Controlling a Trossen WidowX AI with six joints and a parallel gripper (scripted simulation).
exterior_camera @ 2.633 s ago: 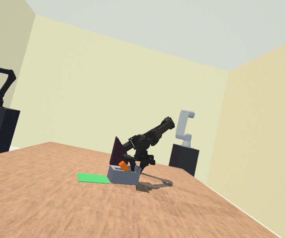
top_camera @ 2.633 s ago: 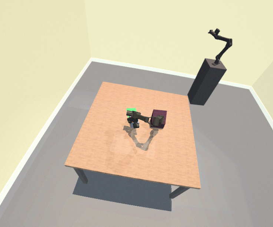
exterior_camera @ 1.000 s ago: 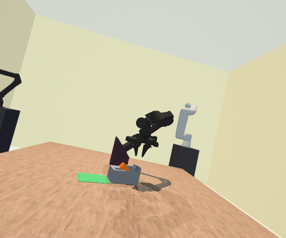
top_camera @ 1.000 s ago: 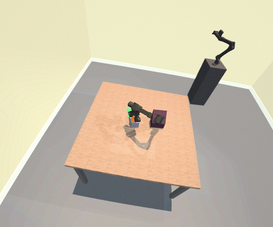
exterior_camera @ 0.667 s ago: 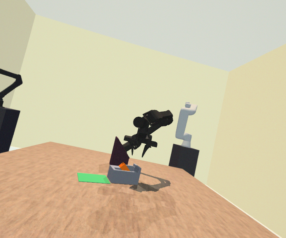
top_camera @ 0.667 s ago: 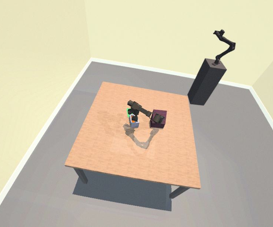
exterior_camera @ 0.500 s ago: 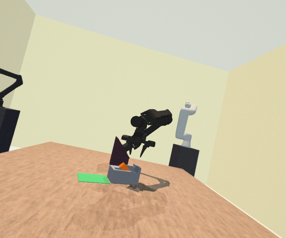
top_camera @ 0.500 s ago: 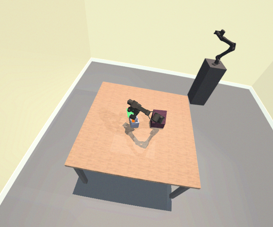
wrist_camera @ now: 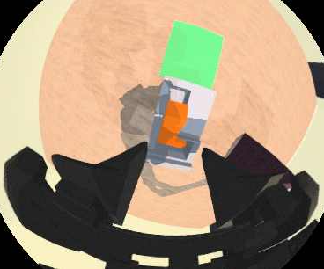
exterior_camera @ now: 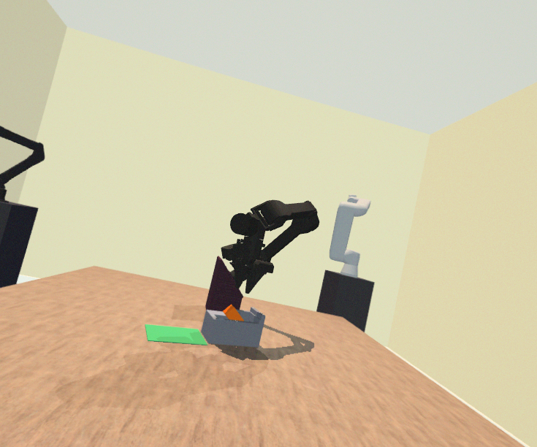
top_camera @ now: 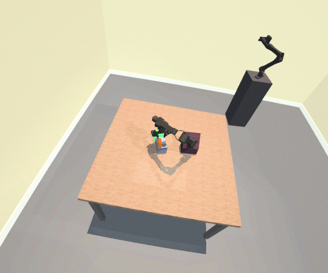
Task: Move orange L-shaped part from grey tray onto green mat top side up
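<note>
My gripper tip is now 2 cm past the orange L-shaped part, 2 cm to the right of it and 10 cm above it. Also, from my gripper tip: green mat 2 cm ahead, 15 cm to the right, 16 cm below.
</note>
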